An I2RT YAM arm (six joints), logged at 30 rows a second.
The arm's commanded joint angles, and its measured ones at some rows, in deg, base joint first. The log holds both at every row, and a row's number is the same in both.
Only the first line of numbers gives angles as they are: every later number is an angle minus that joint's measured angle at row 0.
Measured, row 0: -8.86, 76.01, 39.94, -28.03, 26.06, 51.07
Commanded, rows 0 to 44: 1.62, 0.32, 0.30, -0.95, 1.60, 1.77; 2.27, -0.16, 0.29, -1.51, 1.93, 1.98; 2.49, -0.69, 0.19, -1.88, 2.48, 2.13; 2.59, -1.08, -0.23, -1.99, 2.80, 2.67; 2.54, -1.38, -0.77, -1.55, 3.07, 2.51; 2.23, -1.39, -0.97, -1.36, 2.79, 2.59; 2.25, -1.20, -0.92, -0.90, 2.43, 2.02; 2.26, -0.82, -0.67, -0.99, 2.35, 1.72; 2.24, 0.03, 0.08, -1.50, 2.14, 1.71; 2.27, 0.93, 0.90, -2.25, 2.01, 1.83; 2.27, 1.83, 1.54, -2.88, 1.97, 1.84; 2.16, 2.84, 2.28, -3.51, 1.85, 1.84; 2.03, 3.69, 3.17, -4.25, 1.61, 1.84; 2.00, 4.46, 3.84, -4.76, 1.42, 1.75; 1.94, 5.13, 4.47, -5.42, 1.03, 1.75; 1.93, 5.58, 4.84, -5.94, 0.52, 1.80; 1.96, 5.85, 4.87, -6.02, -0.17, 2.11; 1.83, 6.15, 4.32, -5.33, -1.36, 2.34; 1.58, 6.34, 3.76, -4.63, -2.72, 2.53; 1.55, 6.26, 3.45, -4.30, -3.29, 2.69; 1.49, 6.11, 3.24, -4.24, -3.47, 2.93; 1.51, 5.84, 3.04, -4.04, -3.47, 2.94; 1.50, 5.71, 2.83, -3.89, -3.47, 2.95; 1.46, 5.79, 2.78, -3.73, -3.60, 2.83; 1.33, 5.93, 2.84, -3.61, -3.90, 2.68; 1.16, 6.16, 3.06, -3.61, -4.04, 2.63; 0.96, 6.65, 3.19, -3.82, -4.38, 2.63; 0.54, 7.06, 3.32, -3.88, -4.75, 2.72; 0.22, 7.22, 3.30, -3.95, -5.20, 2.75; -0.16, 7.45, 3.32, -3.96, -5.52, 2.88; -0.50, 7.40, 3.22, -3.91, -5.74, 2.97; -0.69, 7.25, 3.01, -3.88, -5.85, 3.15; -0.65, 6.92, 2.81, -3.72, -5.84, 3.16; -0.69, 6.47, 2.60, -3.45, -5.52, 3.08; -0.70, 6.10, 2.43, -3.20, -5.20, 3.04; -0.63, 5.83, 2.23, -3.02, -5.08, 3.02; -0.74, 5.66, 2.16, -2.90, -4.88, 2.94; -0.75, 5.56, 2.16, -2.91, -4.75, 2.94; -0.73, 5.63, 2.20, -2.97, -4.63, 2.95; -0.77, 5.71, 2.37, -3.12, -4.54, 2.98; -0.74, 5.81, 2.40, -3.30, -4.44, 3.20; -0.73, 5.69, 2.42, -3.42, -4.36, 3.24; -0.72, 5.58, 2.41, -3.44, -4.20, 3.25; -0.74, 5.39, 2.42, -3.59, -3.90, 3.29; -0.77, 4.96, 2.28, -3.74, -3.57, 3.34
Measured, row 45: -0.57, 6.45, 2.36, -3.61, -5.11, 3.06
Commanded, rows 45 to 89: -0.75, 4.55, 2.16, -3.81, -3.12, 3.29; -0.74, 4.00, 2.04, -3.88, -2.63, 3.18; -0.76, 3.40, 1.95, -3.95, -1.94, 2.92; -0.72, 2.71, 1.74, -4.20, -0.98, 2.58; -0.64, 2.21, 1.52, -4.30, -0.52, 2.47; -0.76, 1.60, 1.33, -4.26, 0.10, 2.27; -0.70, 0.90, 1.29, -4.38, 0.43, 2.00; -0.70, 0.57, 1.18, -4.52, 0.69, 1.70; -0.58, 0.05, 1.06, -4.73, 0.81, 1.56; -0.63, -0.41, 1.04, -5.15, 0.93, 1.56; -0.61, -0.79, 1.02, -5.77, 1.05, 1.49; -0.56, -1.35, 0.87, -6.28, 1.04, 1.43; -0.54, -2.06, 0.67, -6.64, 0.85, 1.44; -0.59, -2.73, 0.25, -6.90, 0.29, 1.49; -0.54, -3.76, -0.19, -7.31, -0.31, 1.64; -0.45, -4.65, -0.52, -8.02, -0.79, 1.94; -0.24, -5.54, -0.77, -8.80, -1.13, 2.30; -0.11, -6.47, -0.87, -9.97, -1.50, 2.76; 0.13, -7.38, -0.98, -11.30, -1.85, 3.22; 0.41, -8.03, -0.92, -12.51, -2.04, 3.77; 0.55, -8.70, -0.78, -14.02, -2.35, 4.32; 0.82, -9.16, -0.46, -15.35, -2.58, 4.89; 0.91, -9.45, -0.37, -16.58, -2.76, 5.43; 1.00, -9.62, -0.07, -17.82, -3.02, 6.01; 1.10, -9.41, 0.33, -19.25, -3.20, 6.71; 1.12, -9.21, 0.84, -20.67, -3.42, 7.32; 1.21, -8.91, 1.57, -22.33, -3.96, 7.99; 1.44, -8.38, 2.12, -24.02, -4.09, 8.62; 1.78, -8.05, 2.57, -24.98, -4.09, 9.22; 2.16, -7.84, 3.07, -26.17, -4.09, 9.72; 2.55, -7.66, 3.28, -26.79, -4.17, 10.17; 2.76, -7.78, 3.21, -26.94, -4.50, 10.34; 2.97, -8.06, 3.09, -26.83, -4.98, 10.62; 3.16, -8.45, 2.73, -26.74, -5.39, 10.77; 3.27, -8.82, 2.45, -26.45, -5.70, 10.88; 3.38, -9.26, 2.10, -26.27, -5.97, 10.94; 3.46, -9.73, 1.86, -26.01, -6.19, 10.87; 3.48, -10.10, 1.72, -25.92, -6.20, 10.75; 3.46, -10.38, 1.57, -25.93, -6.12, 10.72; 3.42, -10.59, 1.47, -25.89, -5.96, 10.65; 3.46, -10.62, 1.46, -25.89, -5.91, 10.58; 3.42, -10.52, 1.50, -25.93, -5.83, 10.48; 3.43, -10.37, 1.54, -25.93, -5.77, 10.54; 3.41, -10.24, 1.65, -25.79, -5.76, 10.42; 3.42, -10.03, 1.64, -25.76, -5.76, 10.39
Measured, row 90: 3.21, -9.88, 0.55, -25.25, -6.47, 9.51
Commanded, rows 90 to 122: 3.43, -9.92, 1.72, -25.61, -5.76, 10.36; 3.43, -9.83, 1.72, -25.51, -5.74, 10.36; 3.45, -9.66, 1.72, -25.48, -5.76, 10.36; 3.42, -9.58, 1.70, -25.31, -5.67, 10.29; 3.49, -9.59, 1.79, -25.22, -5.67, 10.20; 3.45, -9.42, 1.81, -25.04, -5.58, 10.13; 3.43, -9.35, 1.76, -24.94, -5.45, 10.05; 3.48, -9.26, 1.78, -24.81, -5.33, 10.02; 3.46, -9.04, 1.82, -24.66, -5.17, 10.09; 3.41, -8.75, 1.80, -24.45, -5.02, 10.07; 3.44, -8.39, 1.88, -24.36, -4.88, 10.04; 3.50, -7.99, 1.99, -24.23, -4.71, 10.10; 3.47, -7.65, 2.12, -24.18, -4.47, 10.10; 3.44, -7.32, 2.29, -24.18, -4.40, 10.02; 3.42, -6.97, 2.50, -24.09, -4.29, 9.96; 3.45, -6.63, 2.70, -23.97, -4.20, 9.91; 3.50, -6.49, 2.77, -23.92, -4.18, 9.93; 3.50, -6.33, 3.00, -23.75, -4.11, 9.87; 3.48, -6.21, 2.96, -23.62, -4.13, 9.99; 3.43, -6.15, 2.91, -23.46, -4.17, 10.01; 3.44, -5.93, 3.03, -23.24, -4.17, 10.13; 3.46, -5.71, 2.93, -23.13, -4.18, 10.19; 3.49, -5.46, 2.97, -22.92, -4.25, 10.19; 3.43, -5.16, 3.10, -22.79, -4.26, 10.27; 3.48, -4.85, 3.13, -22.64, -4.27, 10.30; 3.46, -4.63, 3.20, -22.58, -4.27, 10.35; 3.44, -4.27, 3.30, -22.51, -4.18, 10.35; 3.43, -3.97, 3.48, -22.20, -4.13, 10.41; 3.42, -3.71, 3.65, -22.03, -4.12, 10.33; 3.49, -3.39, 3.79, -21.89, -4.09, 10.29; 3.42, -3.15, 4.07, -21.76, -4.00, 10.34; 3.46, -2.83, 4.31, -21.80, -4.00, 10.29; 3.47, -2.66, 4.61, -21.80, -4.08, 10.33
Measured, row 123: 3.21, -3.26, 1.66, -22.80, -5.55, 9.46
